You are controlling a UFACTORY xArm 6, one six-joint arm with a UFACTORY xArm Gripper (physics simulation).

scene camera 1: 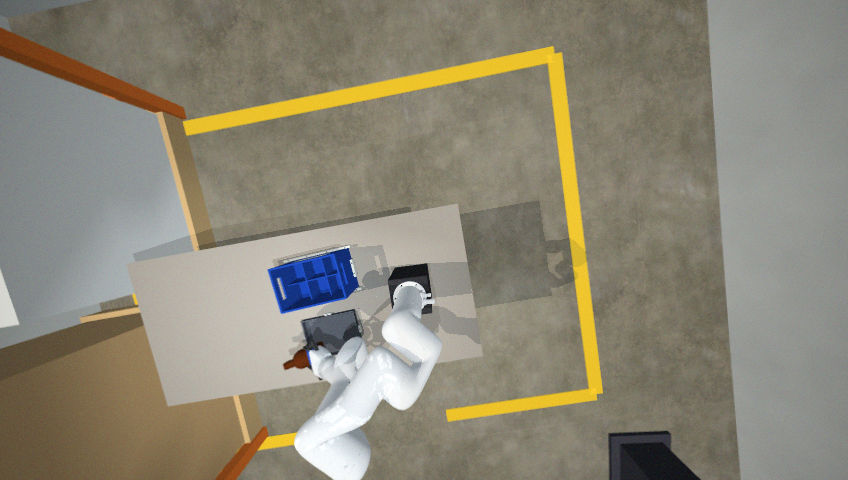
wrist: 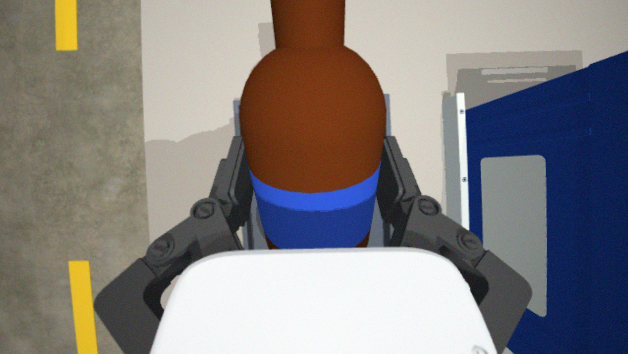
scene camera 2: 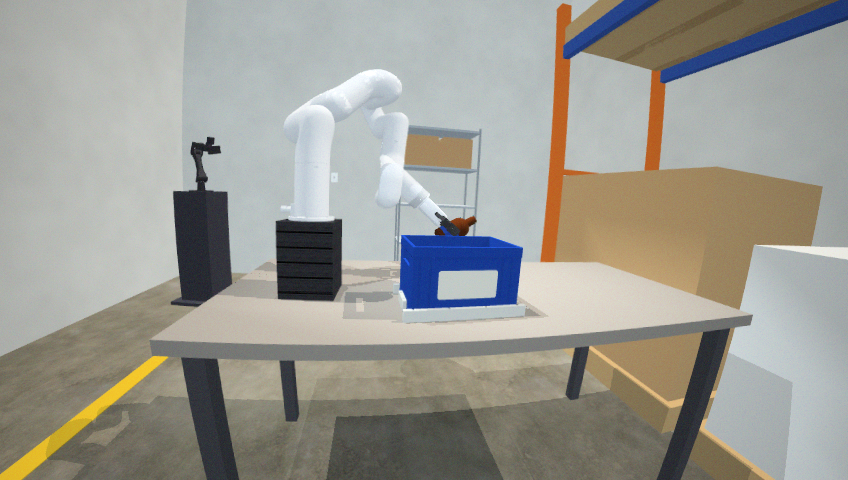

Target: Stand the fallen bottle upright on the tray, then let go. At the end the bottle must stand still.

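Seen in the pictures: gripper, fingertip midpoint: (scene camera 1: pixel 308 355) (wrist: pixel 314 153) (scene camera 2: pixel 454 232); arm's base at its link origin: (scene camera 1: pixel 410 297) (scene camera 2: pixel 311 219).
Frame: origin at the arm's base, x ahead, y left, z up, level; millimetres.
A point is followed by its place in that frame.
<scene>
The brown bottle (scene camera 1: pixel 299 358) {x 455, y 218, z -1 mm} (scene camera 2: pixel 461 227) {x 462, y 201, z -26 mm} (wrist: pixel 312 115) {x 453, y 238, z 5 mm} with a blue label is held in the air, tilted far over. In scene camera 2 its neck points right and slightly up. My gripper (scene camera 1: pixel 308 356) {x 443, y 234, z -49 mm} (scene camera 2: pixel 450 224) {x 443, y 234, z -49 mm} (wrist: pixel 314 153) {x 443, y 234, z -49 mm} is shut on the bottle, with one dark finger on each side of its body near the label. The dark grey tray (scene camera 1: pixel 346 322) {x 329, y 168, z -203 mm} (wrist: pixel 380 235) {x 351, y 128, z -203 mm} lies on the table; in scene camera 1 the bottle's neck and shoulder show beyond the tray's lower left corner. In the wrist view the bottle covers most of the tray. The blue crate hides the tray in scene camera 2.
A blue divided crate (scene camera 1: pixel 274 292) {x 540, y -45, z -33 mm} (scene camera 2: pixel 419 279) {x 302, y -180, z -108 mm} (wrist: pixel 575 200) {x 427, y 28, z -67 mm} stands beside the tray with white rails at its foot. The black arm base (scene camera 1: pixel 399 275) {x 40, y -74, z -51 mm} (scene camera 2: pixel 308 258) {x 15, y -77, z -93 mm} stands on the table (scene camera 1: pixel 214 315) {x 956, y 93, z -208 mm} (scene camera 2: pixel 595 297) {x 878, y -6, z -208 mm}. The table's edge (wrist: pixel 146 175) {x 406, y 448, z -208 mm} shows left of the bottle in the wrist view.
</scene>
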